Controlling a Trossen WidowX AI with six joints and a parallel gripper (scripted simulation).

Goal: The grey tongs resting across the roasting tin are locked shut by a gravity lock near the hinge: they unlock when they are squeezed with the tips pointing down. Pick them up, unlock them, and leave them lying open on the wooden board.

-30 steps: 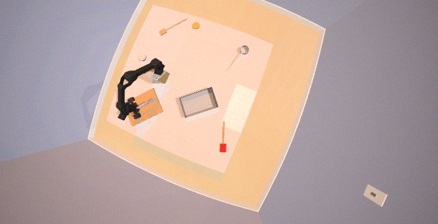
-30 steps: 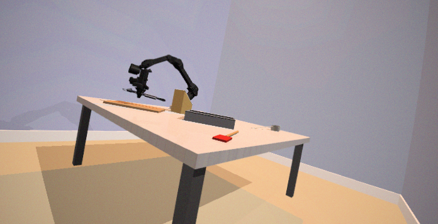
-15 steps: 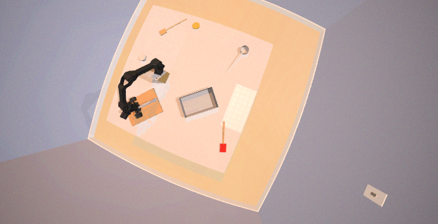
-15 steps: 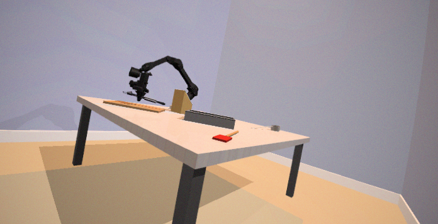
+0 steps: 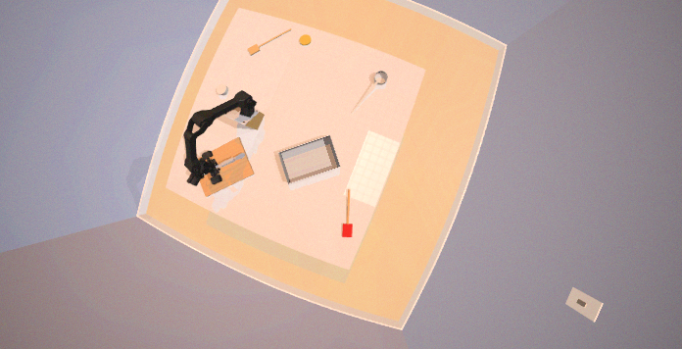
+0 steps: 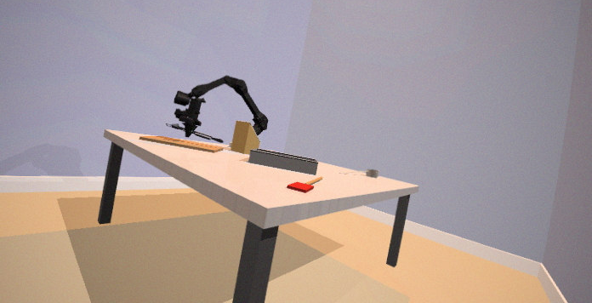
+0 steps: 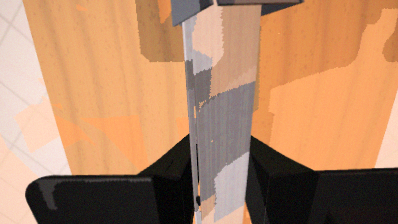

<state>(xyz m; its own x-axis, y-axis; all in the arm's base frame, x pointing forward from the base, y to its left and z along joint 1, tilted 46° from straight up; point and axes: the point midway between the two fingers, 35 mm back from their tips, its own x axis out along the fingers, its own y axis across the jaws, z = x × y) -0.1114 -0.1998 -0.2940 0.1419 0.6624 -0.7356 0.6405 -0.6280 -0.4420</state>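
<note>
Right now my gripper tip is 4 cm above the wooden board. From my gripper tip the other things lie so: grey roasting tin (51 cm ahead, 20 cm to the left, 2 cm below); then red spatula (81 cm ahead, 6 cm to the right, 4 cm below); then white disc (46 cm to the left, 14 cm behind, 3 cm below).
</note>
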